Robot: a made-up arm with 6 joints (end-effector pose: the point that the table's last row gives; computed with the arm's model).
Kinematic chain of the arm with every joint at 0, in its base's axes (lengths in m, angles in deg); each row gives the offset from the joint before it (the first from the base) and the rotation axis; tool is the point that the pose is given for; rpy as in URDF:
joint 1: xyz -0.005 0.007 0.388 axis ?
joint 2: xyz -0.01 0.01 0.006 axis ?
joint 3: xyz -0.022 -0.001 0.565 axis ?
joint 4: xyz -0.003 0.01 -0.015 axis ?
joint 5: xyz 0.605 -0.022 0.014 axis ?
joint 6: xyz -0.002 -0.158 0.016 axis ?
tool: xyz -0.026 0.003 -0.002 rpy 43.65 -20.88 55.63
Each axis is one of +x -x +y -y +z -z.
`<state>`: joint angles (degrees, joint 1 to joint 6).
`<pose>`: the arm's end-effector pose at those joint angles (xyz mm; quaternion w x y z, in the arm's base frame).
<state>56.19 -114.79 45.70 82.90 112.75 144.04</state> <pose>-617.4 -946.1 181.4 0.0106 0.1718 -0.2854 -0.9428</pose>
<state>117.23 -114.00 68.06 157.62 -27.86 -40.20</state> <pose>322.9 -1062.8 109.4 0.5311 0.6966 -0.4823 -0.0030</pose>
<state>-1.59 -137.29 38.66 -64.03 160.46 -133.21</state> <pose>-990.4 -13.3 190.8 0.5021 0.7566 -0.3342 0.2525</pose>
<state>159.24 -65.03 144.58 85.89 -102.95 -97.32</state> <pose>909.9 -385.9 158.8 0.4622 -0.7454 -0.0753 0.4745</pose>
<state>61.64 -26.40 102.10 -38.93 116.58 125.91</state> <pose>-163.7 -524.0 1450.5 0.3028 0.7208 -0.5873 -0.2095</pose>
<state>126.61 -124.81 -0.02 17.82 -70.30 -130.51</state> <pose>630.7 -616.6 506.7 0.6216 -0.7155 -0.3104 -0.0730</pose>
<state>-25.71 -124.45 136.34 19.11 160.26 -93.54</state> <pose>-551.7 99.6 -562.5 0.0602 0.5179 -0.4639 0.7162</pose>
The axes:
joint 1: +z
joint 2: +y
joint 3: -y
joint 4: -x
joint 5: -y
joint 6: -x

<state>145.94 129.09 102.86 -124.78 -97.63 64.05</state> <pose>-812.5 445.4 -385.3 0.7548 -0.0974 -0.6314 -0.1487</pose>
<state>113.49 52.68 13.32 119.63 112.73 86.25</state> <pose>-484.7 874.3 489.9 0.5243 0.1634 0.6878 -0.4746</pose>
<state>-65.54 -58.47 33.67 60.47 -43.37 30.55</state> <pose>-318.2 618.4 1254.7 0.8223 -0.1961 -0.0935 -0.5260</pose>
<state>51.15 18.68 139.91 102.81 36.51 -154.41</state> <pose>-237.0 -166.7 1339.4 0.1779 -0.0391 0.3058 -0.9345</pose>
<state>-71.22 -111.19 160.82 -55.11 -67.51 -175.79</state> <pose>-330.3 578.3 -443.3 0.5105 0.3113 0.3889 0.7009</pose>
